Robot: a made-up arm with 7 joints.
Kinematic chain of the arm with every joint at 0, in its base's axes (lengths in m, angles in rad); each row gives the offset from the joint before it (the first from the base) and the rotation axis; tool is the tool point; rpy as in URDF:
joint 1: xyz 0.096 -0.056 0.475 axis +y
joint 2: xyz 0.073 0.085 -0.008 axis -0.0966 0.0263 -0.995
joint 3: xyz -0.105 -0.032 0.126 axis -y
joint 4: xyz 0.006 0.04 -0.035 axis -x
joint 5: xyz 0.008 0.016 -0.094 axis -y
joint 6: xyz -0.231 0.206 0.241 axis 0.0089 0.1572 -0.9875
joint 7: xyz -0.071 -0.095 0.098 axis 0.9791 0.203 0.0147
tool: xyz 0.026 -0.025 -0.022 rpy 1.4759 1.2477 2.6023
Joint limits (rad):
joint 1: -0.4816..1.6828
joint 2: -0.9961..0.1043
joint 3: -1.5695..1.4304
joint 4: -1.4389..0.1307
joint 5: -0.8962..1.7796
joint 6: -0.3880..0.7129
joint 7: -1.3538..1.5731
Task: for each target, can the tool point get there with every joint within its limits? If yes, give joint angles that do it. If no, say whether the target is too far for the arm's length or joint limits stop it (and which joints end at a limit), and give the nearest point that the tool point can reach.
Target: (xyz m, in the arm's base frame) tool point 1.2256 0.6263 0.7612
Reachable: no: too far | nearest point 0.6656 0.3585 0.6625 | short by 0.629 m
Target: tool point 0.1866 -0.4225 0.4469
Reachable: yes | joints 1.5179 -0.8656 0.9380 -1.3034 -0.4330 0.5893 0.8275
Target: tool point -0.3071 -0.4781 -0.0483
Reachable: no: joint limits stop it (at a limit: joint 1, joint 4, joint 5, joint 6, joint 7) | nearest point -0.2198 -0.3689 0.1091 | short by 0.211 m
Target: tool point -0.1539 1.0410 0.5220
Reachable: no: too far | nearest point -0.1732 0.5933 0.5256 | short by 0.448 m
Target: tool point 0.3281 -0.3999 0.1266
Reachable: no: joint limits stop it (at a limit: joint 1, joint 2, joint 4, joint 5, joint 6, joint 7) | nearest point 0.3184 -0.3589 0.1707 | short by 0.061 m
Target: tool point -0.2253 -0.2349 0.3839
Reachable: yes | joints -0.0624 -0.8759 0.4864 -0.9677 0.7948 -0.0508 0.4246
